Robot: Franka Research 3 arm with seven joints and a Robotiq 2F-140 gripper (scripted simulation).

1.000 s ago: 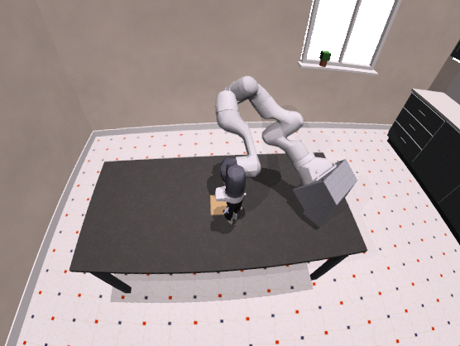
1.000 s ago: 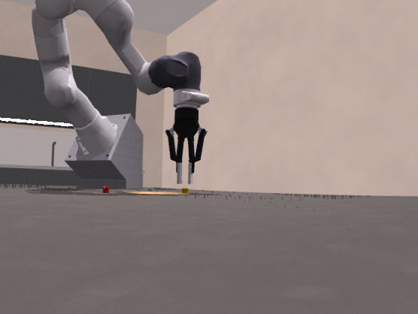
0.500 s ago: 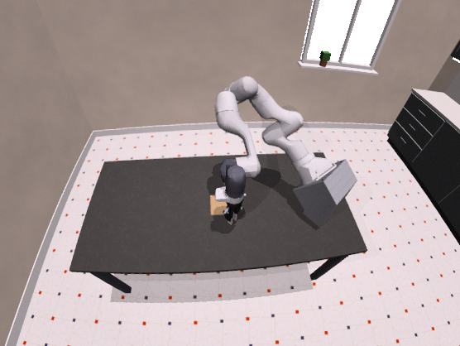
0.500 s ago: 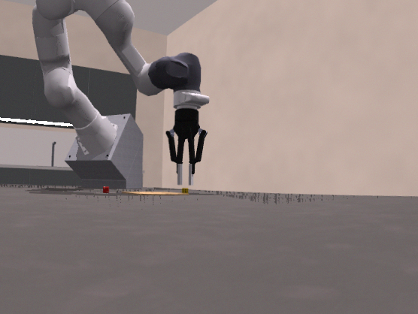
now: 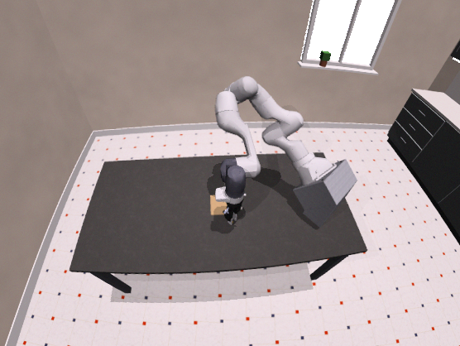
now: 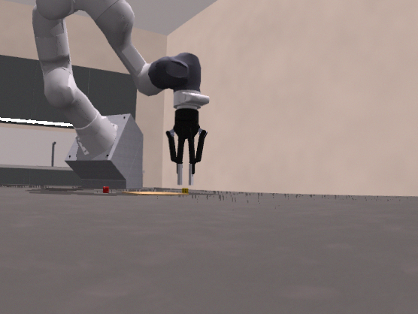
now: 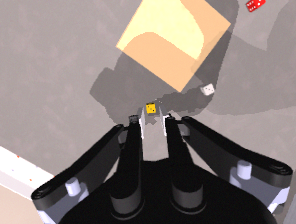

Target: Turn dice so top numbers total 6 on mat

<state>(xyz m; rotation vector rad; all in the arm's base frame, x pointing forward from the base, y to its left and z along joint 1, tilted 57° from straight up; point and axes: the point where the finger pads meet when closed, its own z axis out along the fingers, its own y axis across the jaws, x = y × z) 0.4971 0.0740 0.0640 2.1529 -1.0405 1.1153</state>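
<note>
The yellow die lies 10 mm to the right of my hand and 50 mm below it. Also, from my hand: tan mat: 10 mm ahead, 140 mm to the right, 60 mm below; then red die: 100 mm behind, 220 mm to the right, 50 mm below; then white die: 80 mm behind, 70 mm to the right, 50 mm below.
</note>
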